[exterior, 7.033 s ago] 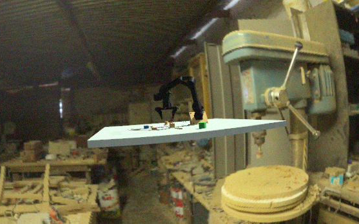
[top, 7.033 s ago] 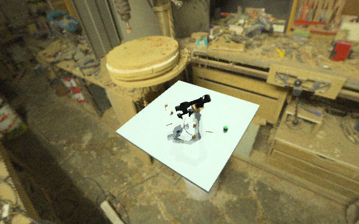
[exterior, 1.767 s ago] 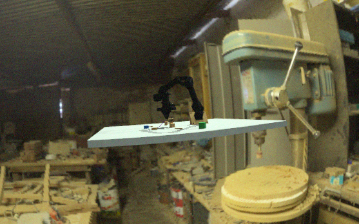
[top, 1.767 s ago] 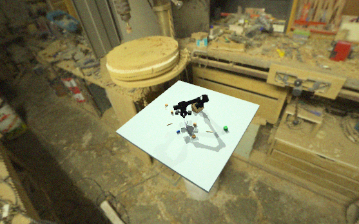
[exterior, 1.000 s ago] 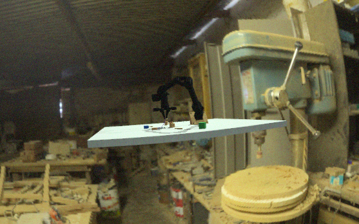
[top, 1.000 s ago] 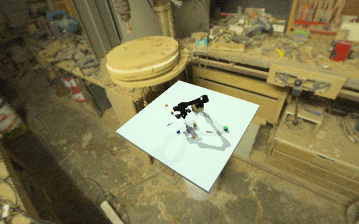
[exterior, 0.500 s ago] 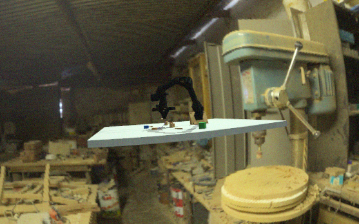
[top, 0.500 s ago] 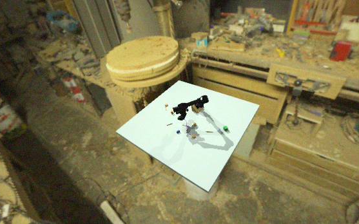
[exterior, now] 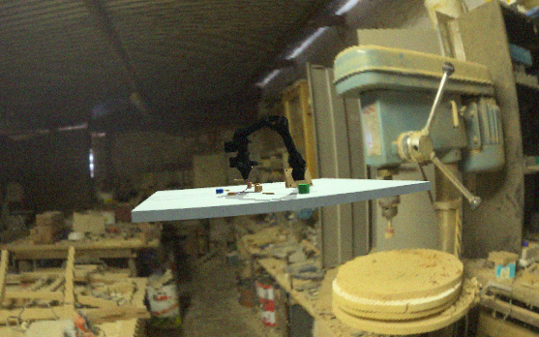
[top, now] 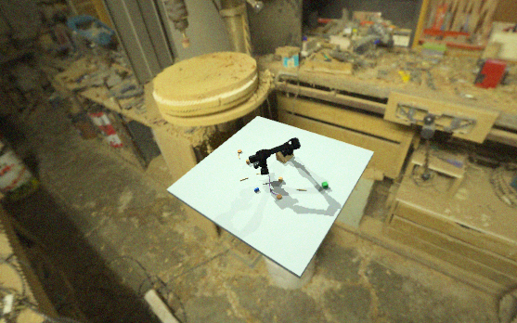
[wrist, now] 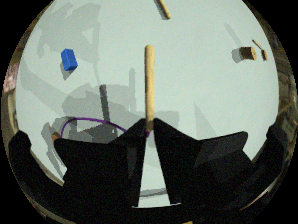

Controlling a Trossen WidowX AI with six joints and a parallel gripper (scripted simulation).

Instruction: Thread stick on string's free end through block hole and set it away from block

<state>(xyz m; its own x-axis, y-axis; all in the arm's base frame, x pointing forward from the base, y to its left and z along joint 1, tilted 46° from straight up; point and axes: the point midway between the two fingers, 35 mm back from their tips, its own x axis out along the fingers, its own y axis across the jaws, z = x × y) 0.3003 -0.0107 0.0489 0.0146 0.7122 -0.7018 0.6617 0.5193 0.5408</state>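
The thin wooden stick lies 1 cm ahead of my gripper tip and 1 cm to the right of it. Round my gripper tip: round wooden button 9 cm ahead, 22 cm to the left, 5 cm below; then small blue piece 15 cm ahead, 4 cm to the left, 5 cm below; then wooden block 5 cm behind, 12 cm to the left, 4 cm below.
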